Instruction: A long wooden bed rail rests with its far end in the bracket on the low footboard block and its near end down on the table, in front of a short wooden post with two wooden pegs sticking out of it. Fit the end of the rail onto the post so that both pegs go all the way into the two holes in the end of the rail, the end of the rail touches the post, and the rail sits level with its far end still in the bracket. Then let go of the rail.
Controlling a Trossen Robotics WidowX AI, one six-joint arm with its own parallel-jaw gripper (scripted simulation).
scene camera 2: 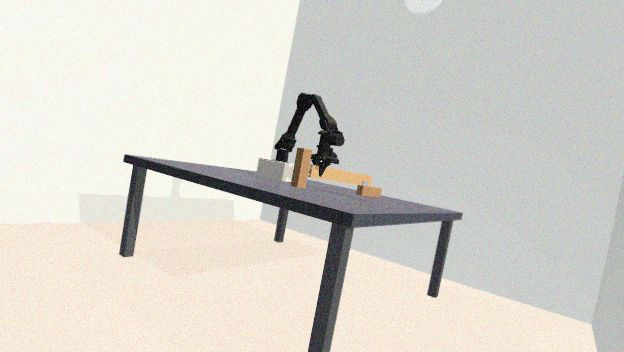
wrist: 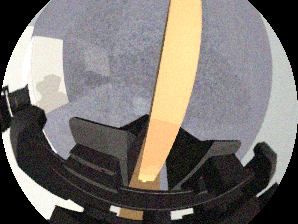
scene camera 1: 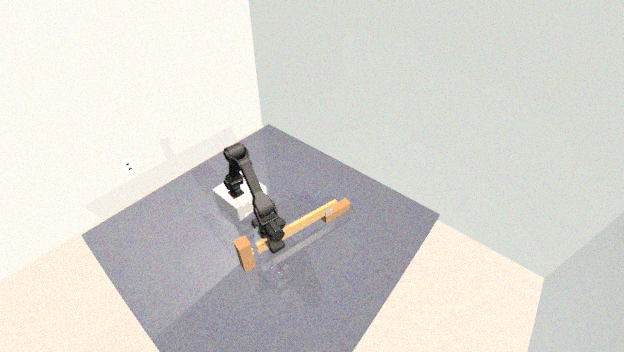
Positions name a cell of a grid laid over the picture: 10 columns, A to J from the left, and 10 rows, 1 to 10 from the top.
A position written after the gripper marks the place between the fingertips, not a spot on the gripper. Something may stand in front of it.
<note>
In view: the gripper (wrist: F6) and a short wooden post (scene camera 2: E5).
The short wooden post shows as well in scene camera 1 (scene camera 1: D8).
</note>
